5 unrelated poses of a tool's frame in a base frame.
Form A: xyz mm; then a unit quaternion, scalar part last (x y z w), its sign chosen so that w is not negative.
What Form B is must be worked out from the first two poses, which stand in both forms.
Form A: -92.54 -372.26 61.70 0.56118 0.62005 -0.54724 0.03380
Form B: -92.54 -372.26 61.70 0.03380 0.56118 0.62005 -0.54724
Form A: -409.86 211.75 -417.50 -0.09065 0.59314 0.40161 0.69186
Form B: -409.86 211.75 -417.50 0.69186 -0.09065 0.59314 0.40161
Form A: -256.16 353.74 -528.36 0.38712 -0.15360 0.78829 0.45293
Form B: -256.16 353.74 -528.36 0.45293 0.38712 -0.15360 0.78829
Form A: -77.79 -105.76 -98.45 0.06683 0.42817 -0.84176 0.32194
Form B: -77.79 -105.76 -98.45 0.32194 0.06683 0.42817 -0.84176
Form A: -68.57 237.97 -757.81 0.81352 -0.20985 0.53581 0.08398
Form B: -68.57 237.97 -757.81 0.08398 0.81352 -0.20985 0.53581
